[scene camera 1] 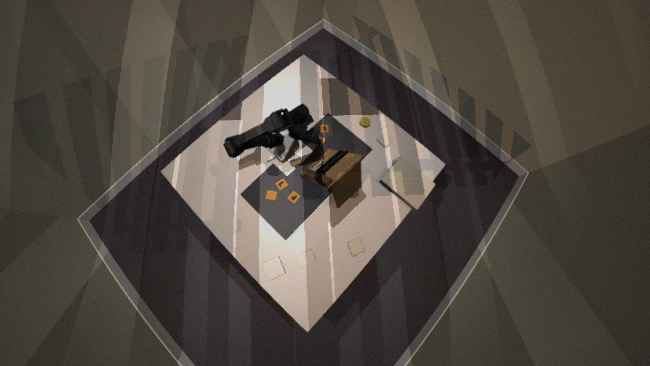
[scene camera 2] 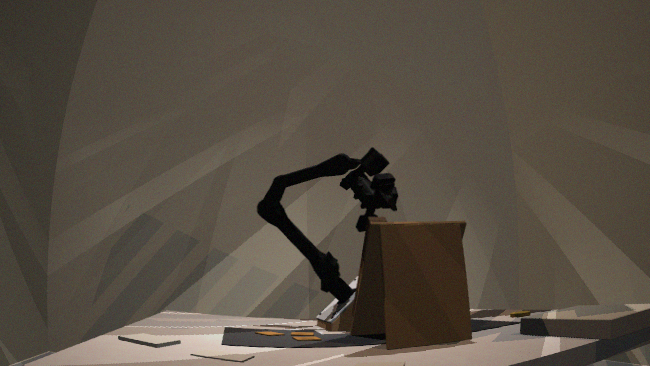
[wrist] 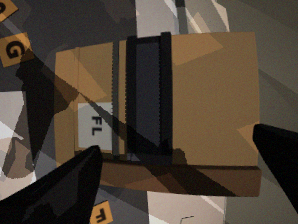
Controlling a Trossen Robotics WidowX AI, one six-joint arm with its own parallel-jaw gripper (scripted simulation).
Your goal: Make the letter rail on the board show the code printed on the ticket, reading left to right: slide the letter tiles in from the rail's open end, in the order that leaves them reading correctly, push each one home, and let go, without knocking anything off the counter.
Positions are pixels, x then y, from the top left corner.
Scene:
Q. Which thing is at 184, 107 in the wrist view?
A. A brown slanted board.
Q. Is my gripper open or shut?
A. Open.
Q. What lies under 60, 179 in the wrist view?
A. My gripper.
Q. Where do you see a dark mat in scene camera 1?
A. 285, 217

